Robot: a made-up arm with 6 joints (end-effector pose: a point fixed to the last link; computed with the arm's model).
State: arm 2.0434 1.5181 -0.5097 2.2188 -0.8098 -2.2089
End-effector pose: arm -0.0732 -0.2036 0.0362 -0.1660 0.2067 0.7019 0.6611
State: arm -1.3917 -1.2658 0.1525 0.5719 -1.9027 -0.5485
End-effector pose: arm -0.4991 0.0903 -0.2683 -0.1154 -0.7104 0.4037 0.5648
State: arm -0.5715 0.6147 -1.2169 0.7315 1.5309 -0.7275
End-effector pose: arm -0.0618 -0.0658 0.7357 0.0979 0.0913 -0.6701 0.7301
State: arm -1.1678 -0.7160 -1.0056 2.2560 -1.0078 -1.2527
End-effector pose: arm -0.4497 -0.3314 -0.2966 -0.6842 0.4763 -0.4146 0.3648
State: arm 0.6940 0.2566 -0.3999 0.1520 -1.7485 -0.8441
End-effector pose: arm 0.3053 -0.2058 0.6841 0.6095 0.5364 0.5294 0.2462
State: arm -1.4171 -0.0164 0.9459 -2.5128 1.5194 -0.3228
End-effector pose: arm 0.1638 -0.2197 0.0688 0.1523 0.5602 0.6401 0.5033
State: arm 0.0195 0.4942 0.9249 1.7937 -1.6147 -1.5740
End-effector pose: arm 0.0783 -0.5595 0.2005 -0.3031 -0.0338 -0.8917 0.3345
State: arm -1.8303 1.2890 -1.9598 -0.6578 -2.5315 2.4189
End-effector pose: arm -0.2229 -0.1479 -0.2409 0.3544 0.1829 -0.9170 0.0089
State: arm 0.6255 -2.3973 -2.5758 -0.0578 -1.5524 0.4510
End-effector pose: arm -0.2935 -0.4195 0.6685 0.7127 -0.1835 -0.4087 0.5398
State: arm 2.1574 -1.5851 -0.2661 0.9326 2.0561 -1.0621
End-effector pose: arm 0.7955 0.0070 0.1426 0.6395 0.5038 0.5807 0.0000
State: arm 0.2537 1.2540 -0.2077 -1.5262 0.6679 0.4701
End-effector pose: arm -0.1180 -0.3208 0.2023 -0.5746 -0.4973 0.2219 0.6109
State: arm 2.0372 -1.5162 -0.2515 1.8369 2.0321 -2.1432
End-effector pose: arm 0.8017 0.2616 0.4715 0.3520 0.8380 0.4085 0.0833
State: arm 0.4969 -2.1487 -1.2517 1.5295 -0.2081 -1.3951
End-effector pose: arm -0.3184 0.1262 0.7989 -0.3692 0.8046 0.4199 0.2002
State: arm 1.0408 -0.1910 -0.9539 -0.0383 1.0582 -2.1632
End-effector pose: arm 0.6897 -0.2504 0.6628 0.1715 0.0355 -0.7922 0.5846
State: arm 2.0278 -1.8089 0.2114 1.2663 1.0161 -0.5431
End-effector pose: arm 0.5416 0.2018 0.3270 -0.2835 -0.2288 -0.8146 0.4514
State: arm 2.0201 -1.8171 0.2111 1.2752 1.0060 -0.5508
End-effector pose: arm 0.5384 0.2062 0.3330 -0.2746 -0.2358 -0.8132 0.4558
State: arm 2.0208 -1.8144 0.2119 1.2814 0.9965 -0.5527
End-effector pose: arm 0.5381 0.2066 0.3356 -0.2700 -0.2337 -0.8129 0.4601
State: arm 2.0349 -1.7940 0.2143 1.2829 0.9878 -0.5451
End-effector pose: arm 0.5429 0.2006 0.3328 -0.2723 -0.2165 -0.8147 0.4640
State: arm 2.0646 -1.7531 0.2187 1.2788 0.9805 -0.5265
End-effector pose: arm 0.5532 0.1871 0.3228 -0.2827 -0.1819 -0.8180 0.4667
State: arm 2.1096 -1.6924 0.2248 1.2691 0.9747 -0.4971
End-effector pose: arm 0.5679 0.1665 0.3041 -0.3010 -0.1301 -0.8215 0.4666
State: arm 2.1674 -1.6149 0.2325 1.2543 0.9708 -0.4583
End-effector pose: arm 0.5842 0.1400 0.2760 -0.3257 -0.0637 -0.8226 0.4617
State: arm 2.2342 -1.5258 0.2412 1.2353 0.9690 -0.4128
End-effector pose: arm 0.5988 0.1103 0.2393 -0.3545 0.0124 -0.8192 0.4507
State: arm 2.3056 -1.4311 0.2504 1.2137 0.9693 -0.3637
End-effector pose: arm 0.6087 0.0801 0.1964 -0.3847 0.0924 -0.8099 0.4331
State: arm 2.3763 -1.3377 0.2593 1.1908 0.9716 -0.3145
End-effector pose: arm 0.6123 0.0522 0.1513 -0.4134 0.1699 -0.7951 0.4100
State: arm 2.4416 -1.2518 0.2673 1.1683 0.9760 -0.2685
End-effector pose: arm 0.6101 0.0283 0.1085 -0.4387 0.2393 -0.7765 0.3839
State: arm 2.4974 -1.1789 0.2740 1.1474 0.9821 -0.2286
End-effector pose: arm 0.6038 0.0097 0.0717 -0.4595 0.2964 -0.7569 0.3579
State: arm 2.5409 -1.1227 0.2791 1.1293 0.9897 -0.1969
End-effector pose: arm 0.5960 -0.0035 0.0430 -0.4759 0.3391 -0.7391 0.3350
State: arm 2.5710 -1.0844 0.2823 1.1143 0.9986 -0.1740
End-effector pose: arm 0.5886 -0.0119 0.0231 -0.4885 0.3672 -0.7252 0.3172
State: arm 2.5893 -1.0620 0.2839 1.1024 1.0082 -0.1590
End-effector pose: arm 0.5828 -0.0166 0.0105 -0.4983 0.3832 -0.7156 0.3046
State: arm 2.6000 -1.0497 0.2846 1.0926 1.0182 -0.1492
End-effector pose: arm 0.5783 -0.0190 0.0026 -0.5064 0.3915 -0.7091 0.2958
